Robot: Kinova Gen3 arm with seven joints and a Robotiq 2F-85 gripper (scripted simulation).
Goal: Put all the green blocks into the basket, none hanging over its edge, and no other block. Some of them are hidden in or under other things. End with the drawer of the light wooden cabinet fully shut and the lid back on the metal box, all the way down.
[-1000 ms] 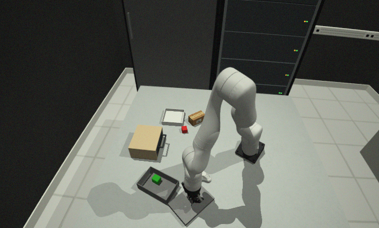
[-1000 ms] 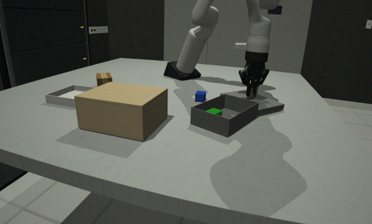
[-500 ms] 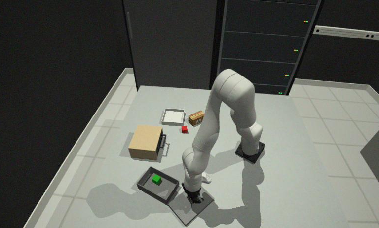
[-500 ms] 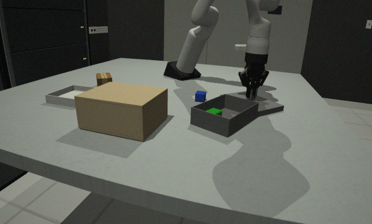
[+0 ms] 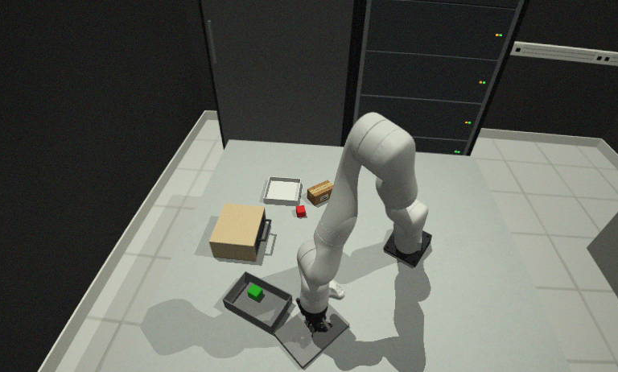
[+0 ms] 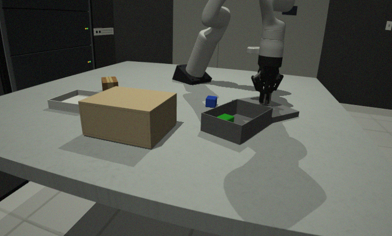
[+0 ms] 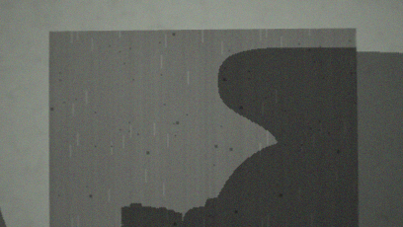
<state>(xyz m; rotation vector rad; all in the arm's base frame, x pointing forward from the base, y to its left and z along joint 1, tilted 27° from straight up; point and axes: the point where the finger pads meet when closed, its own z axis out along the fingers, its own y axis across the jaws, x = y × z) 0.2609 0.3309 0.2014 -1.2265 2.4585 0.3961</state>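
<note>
Right now my hand is 3 cm above the lid. The rest, counted from my hand: light wooden cabinet: 34 cm ahead, 28 cm to the right; then cabinet drawer: 32 cm ahead, 28 cm to the right; then red block: 16 cm ahead, 47 cm to the right, 3 cm below.
</note>
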